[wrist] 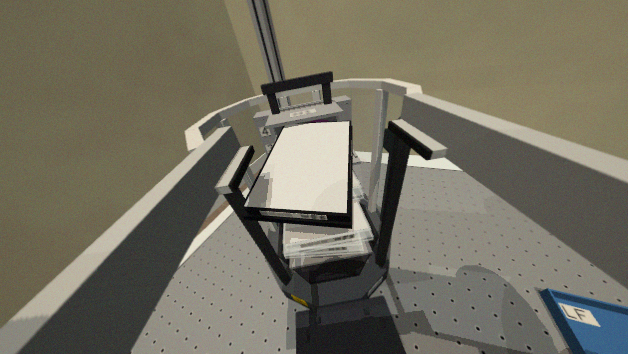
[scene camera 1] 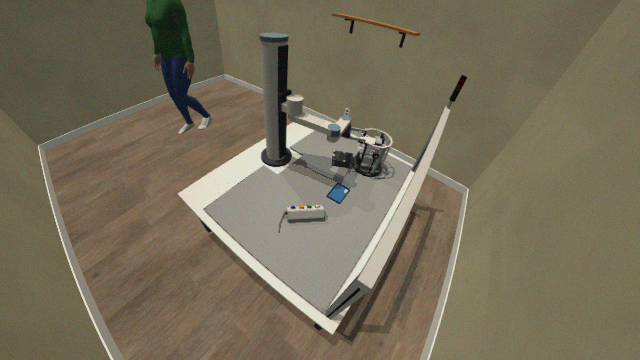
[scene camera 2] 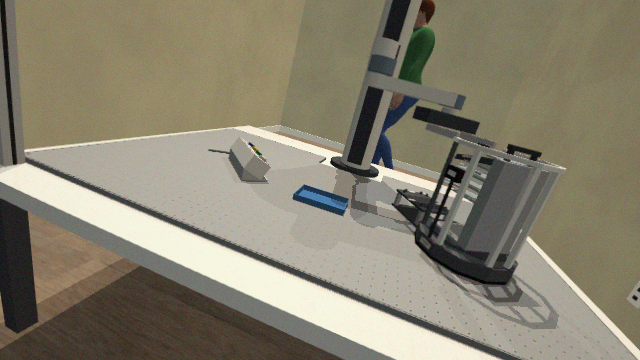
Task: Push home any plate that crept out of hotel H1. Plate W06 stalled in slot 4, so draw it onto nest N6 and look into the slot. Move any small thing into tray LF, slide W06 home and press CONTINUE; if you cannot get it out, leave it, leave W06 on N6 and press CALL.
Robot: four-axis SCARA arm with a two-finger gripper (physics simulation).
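Places are measured from the arm's base along level axes (x ahead, y left, z up), in metres.
Pixels of known places: gripper, fingertip midpoint: [wrist: 318, 125] [scene camera 1: 365, 135] [scene camera 2: 476, 141]; arm's base, link origin: [scene camera 1: 276, 156] [scene camera 2: 353, 168].
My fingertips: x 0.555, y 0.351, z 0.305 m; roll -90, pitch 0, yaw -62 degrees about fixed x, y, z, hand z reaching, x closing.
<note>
Ahead of a thing's pixels: the offset from my fingertips to its middle. "spot": to the spot under its first point.
Hotel H1 @[0.077 m ahead, 0.051 m left, 0.137 m down] [scene camera 2: 500, 205] [wrist: 330, 109] stands inside a round frame of pale posts. Plate W06 @[0.019 m ahead, 0.025 m left, 0.044 m down] [wrist: 305, 170], white-topped with a black skirt, sticks out toward the wrist camera at the level of slot 4; its label is blurred. My gripper [wrist: 318, 125] is open, with one finger on each side of W06 and a gap at both. Clear plates @[0.027 m ahead, 0.025 m left, 0.101 m down] [wrist: 327, 242] lie skewed below it. The inside of slot 4 is hidden by W06. Nest N6 @[0.108 m back, 0.053 m right, 0.257 m down] [scene camera 1: 342, 158] [wrist: 350, 325] is dark and low in front of the hotel. Blue tray LF @[0.047 m ahead, 0.358 m right, 0.283 m down] [scene camera 1: 338, 193] [scene camera 2: 320, 199] [wrist: 595, 332] lies nearby.
Dark uprights @[spot: 0.039 m ahead, 0.059 m right, 0.097 m down] [wrist: 395, 200] of the round frame stand beside the hotel front. The button box @[0.016 m back, 0.654 m right, 0.250 m down] [scene camera 1: 306, 214] [scene camera 2: 247, 160] is beyond tray LF. The arm's column [scene camera 1: 275, 100] [scene camera 2: 367, 120] rises at the table's side. A person in green [scene camera 1: 170, 35] [scene camera 2: 421, 52] stands behind the table. A long pale barrier [scene camera 1: 400, 220] runs along one edge.
</note>
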